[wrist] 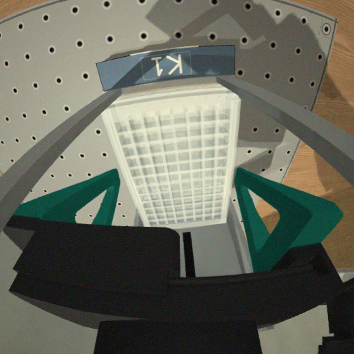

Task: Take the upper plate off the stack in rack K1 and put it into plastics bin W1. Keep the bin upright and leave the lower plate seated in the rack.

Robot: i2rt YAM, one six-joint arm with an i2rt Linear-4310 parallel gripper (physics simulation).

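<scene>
The upper plate (pixel 175 160), a whitish translucent plate with a grid of square wells, sits in rack K1 (pixel 215 62) in the middle of the wrist view. The rack has a blue label panel at its far end and long grey slanted rails on both sides. The lower plate cannot be made out beneath the upper one. My gripper (pixel 176 174) is open, with one green fingertip to the left and one to the right of the plate's near half. Gaps show between the fingertips and the plate's sides. Bin W1 does not show.
A grey perforated board (pixel 55 95) lies under the rack, with a curved far edge and a straight right edge. A wooden surface (pixel 332 180) shows beyond it at the right. Dark shadows fall across the board's far and right parts.
</scene>
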